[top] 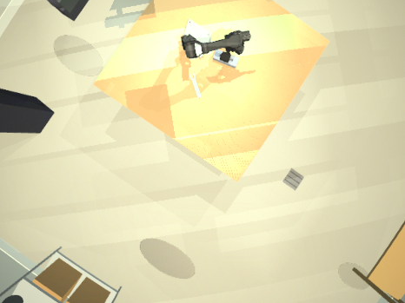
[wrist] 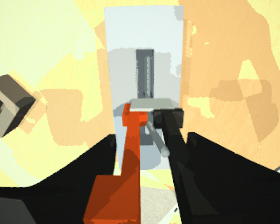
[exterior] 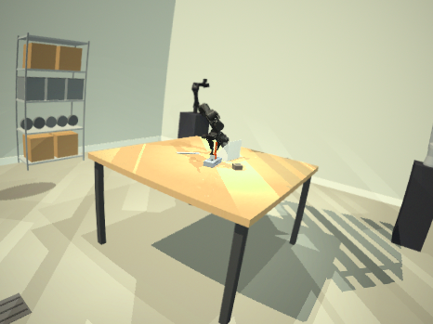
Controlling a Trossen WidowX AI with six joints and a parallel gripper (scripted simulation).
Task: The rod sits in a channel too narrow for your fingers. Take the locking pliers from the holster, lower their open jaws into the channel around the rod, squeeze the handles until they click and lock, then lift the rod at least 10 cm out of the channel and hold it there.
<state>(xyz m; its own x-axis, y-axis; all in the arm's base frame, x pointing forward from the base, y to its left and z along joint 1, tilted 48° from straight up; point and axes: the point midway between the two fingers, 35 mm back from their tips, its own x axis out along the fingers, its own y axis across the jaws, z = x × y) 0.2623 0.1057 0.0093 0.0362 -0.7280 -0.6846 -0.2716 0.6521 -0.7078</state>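
My gripper tip is now 8 cm above the channel block. Round my gripper tip: orange handle: 1 cm to the left; then small grey holster: 18 cm to the left, 9 cm below, 5 cm behind.
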